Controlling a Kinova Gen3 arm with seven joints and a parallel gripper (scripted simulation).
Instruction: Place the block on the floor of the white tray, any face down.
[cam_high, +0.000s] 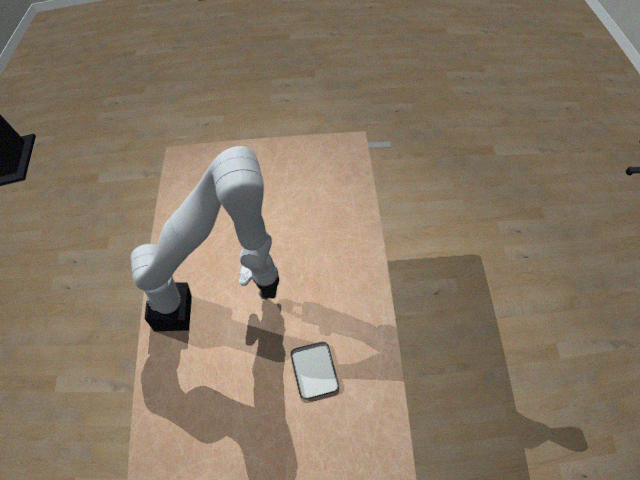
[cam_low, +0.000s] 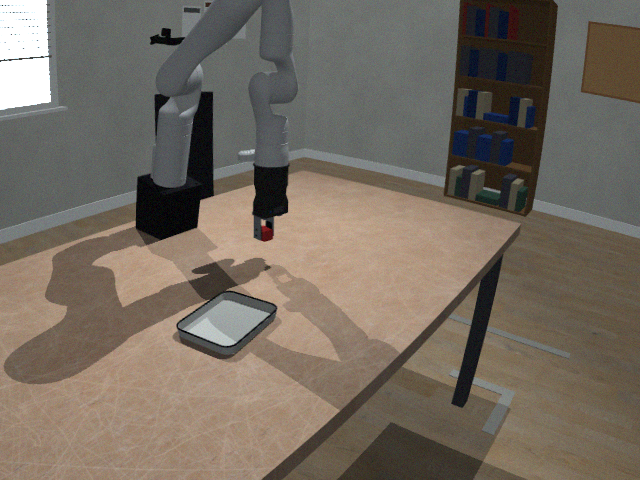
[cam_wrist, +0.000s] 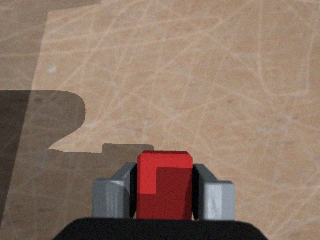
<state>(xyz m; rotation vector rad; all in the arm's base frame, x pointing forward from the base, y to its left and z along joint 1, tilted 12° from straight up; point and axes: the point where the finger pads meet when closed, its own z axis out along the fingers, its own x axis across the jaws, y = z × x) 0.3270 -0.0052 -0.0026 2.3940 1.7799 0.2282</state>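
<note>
The white tray is 11 cm ahead of my hand, 28 cm to the right of it and 6 cm below it. The rest, counted from my hand: red block (1 cm below).
</note>
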